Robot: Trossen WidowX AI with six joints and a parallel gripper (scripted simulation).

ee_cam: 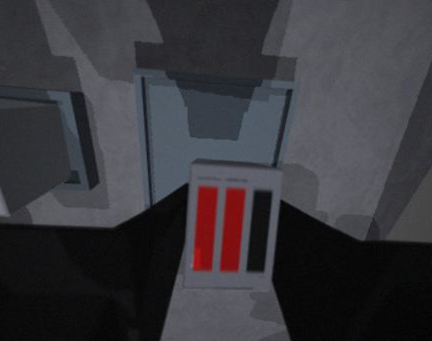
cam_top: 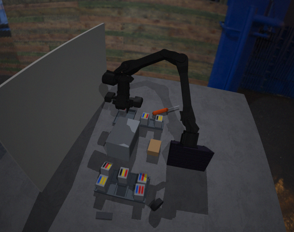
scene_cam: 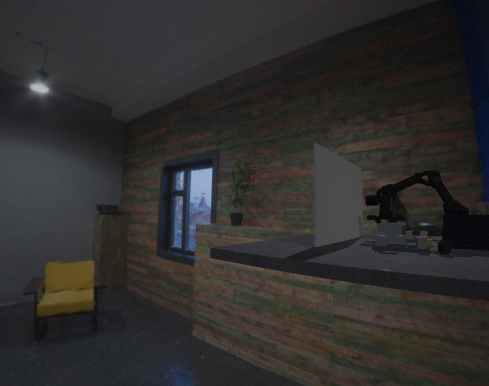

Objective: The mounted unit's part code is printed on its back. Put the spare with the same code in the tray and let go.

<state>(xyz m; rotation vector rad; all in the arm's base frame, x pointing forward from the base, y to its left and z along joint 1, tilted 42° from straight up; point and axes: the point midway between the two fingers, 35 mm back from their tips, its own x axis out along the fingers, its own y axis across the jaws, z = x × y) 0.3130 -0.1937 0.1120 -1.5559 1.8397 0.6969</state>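
Right now the tray is 3 cm below my gripper tip. Also, from my gripper tip: grey mounted unit (20 cm to the left, 3 cm behind, 2 cm above); tan box (20 cm to the left, 17 cm behind, 2 cm below); grey panel (20 cm ahead, 19 cm above, 15 cm to the left).
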